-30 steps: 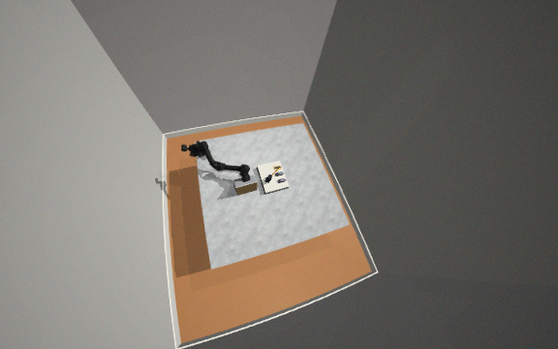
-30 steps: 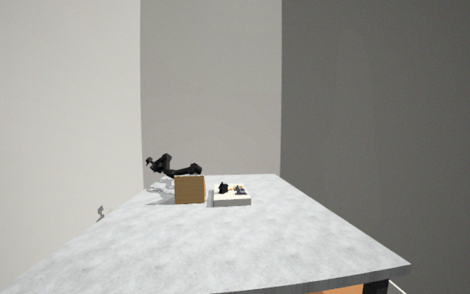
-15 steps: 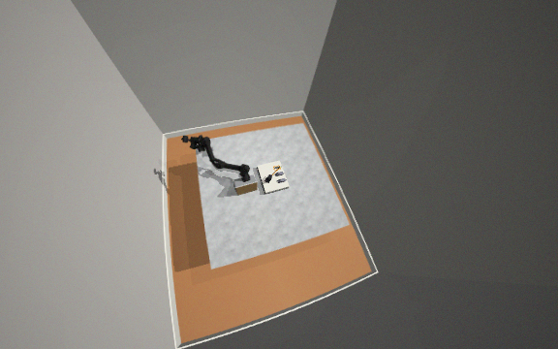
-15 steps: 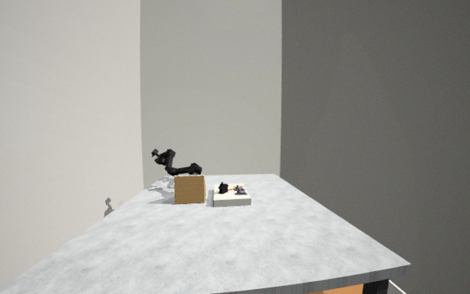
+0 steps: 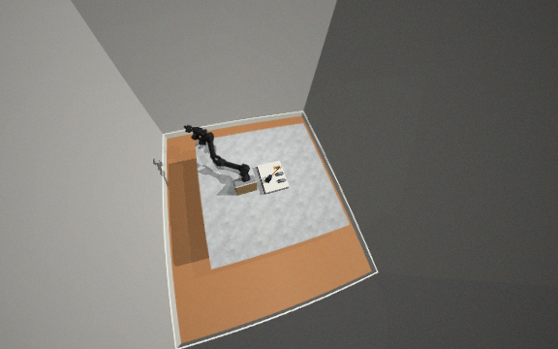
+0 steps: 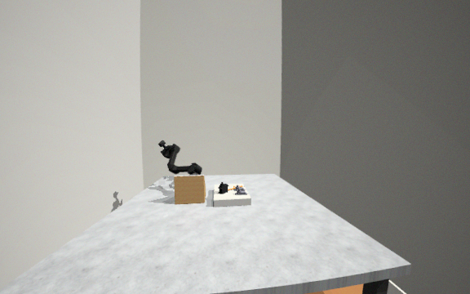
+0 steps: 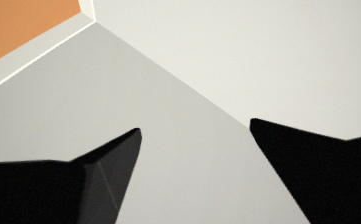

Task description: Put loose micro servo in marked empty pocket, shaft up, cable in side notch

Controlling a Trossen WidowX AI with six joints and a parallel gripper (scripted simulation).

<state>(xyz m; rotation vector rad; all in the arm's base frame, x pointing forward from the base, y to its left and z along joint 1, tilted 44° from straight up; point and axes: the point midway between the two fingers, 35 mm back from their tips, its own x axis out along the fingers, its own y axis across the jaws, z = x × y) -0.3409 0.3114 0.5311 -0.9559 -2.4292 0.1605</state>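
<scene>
Now: the cream deck 57 cm ahead of my gripper tip, 63 cm to the right of it and 29 cm below it.
</scene>
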